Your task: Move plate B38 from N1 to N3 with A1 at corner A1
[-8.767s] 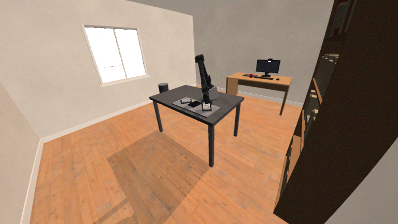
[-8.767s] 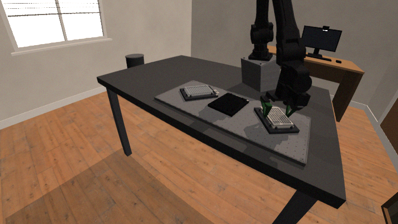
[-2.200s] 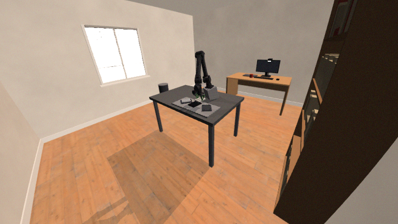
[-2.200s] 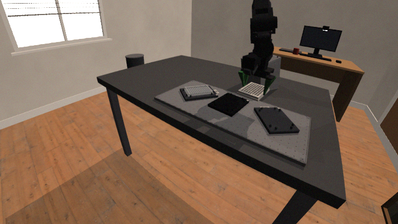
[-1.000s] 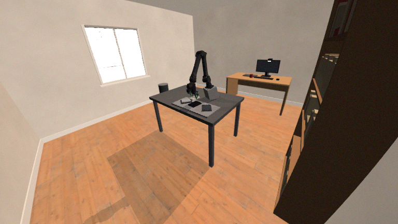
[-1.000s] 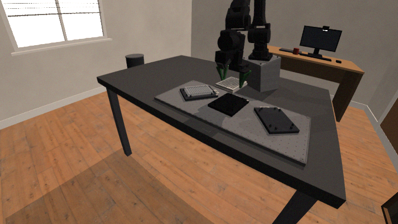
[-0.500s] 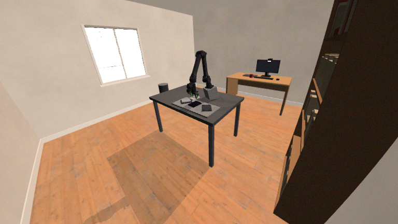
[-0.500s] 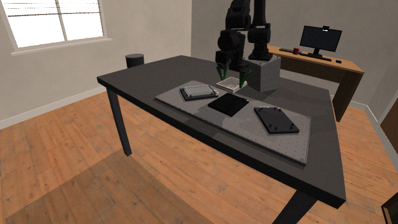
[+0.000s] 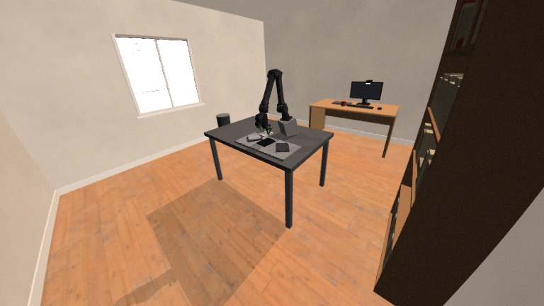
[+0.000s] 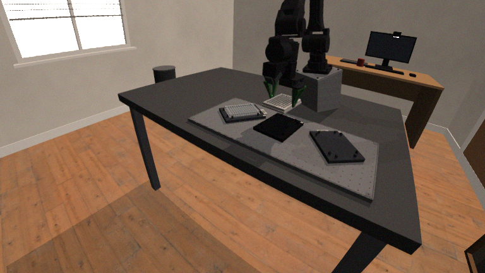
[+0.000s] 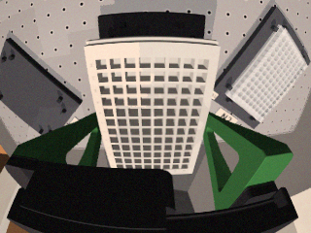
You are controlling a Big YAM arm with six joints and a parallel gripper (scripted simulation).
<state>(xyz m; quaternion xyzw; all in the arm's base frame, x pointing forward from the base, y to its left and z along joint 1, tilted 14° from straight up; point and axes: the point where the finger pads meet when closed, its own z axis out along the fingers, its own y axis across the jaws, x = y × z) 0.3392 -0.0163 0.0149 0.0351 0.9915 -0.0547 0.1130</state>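
The flat black landing nest is 10 cm below my hand. From my hand the other things lie so: N1 label (14 cm to the left, 10 cm below, 8 cm behind).
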